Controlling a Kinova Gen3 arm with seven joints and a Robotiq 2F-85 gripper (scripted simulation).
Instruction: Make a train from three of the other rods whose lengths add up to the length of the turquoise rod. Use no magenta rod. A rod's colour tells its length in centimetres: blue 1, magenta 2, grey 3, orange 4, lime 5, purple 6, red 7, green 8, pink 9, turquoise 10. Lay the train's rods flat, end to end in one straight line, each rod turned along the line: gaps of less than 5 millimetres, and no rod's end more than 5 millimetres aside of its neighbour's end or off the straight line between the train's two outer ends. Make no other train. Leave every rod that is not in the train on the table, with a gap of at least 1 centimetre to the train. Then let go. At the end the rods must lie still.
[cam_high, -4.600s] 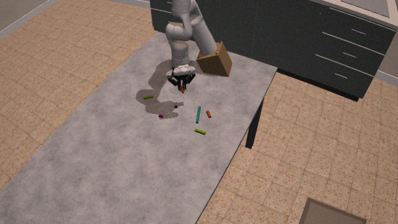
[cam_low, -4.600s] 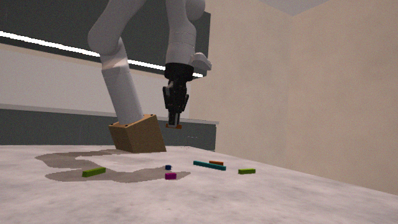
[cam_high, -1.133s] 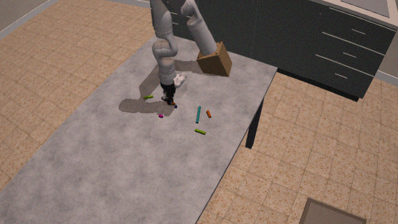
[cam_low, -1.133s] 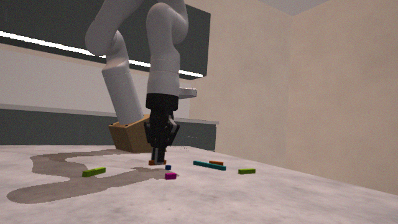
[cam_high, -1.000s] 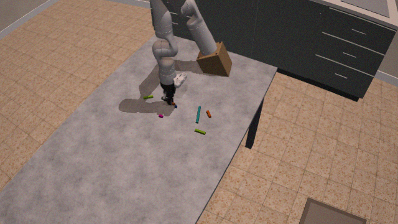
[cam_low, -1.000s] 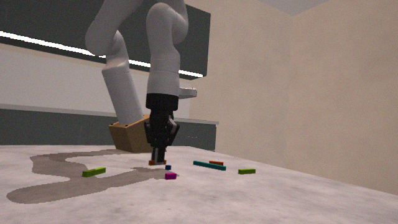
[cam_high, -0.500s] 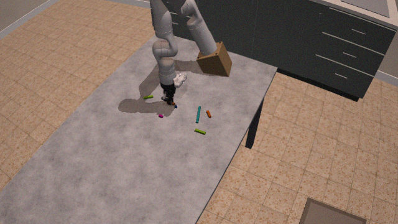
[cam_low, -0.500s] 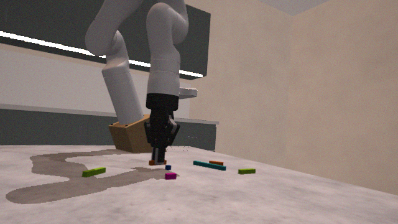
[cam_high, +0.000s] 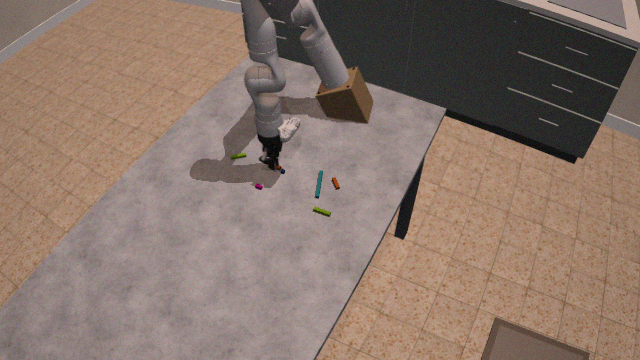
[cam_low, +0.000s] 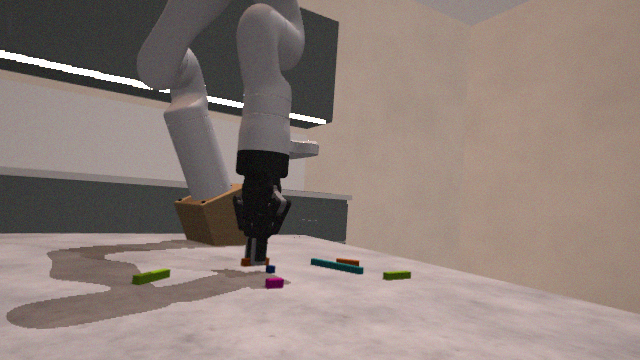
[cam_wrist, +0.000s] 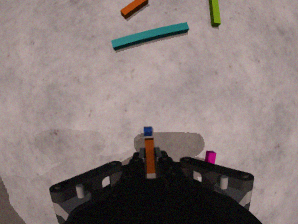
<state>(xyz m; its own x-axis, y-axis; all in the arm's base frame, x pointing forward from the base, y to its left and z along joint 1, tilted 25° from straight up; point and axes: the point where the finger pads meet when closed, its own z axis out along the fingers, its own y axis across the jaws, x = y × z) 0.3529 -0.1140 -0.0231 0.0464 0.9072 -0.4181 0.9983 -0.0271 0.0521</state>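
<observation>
My hand is 3 cm to the right of the blue rod and 3 cm above it. The rest, counted from my hand: turquoise rod (15 cm to the left, 3 cm below, 2 cm ahead); then magenta rod (8 cm ahead, 3 cm below, 2 cm to the right).
</observation>
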